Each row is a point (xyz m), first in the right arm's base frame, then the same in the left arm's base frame.
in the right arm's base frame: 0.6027 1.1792 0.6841
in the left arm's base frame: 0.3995 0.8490 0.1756
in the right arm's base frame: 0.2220 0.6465 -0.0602
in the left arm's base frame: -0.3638 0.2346 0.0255
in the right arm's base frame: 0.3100 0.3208 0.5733
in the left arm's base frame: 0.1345 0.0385 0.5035
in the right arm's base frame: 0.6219 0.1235 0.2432
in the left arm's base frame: 0.1526 -0.2665 0.1139
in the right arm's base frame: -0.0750 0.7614 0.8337
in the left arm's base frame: 0.0079 0.5750 0.8296
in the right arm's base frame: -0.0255 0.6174 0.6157
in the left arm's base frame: -0.0962 0.3831 0.6777
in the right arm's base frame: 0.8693 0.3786 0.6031
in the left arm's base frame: 0.5689 0.0190 0.1458
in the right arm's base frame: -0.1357 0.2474 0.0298
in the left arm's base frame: -0.5575 -0.0805 0.4237
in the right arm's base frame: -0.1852 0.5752 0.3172
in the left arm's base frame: -0.4129 0.3035 0.5789
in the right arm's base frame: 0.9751 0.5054 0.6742
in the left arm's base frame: 0.6911 0.1409 0.0957
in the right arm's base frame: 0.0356 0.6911 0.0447
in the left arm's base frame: -0.4339 0.3267 0.2108
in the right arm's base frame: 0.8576 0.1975 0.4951
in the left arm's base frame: 0.4938 -0.1770 0.1218
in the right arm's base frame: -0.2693 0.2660 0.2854
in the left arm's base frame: -0.4870 0.0101 0.6889
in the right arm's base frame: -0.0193 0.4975 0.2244
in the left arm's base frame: -0.3489 0.1849 0.4240
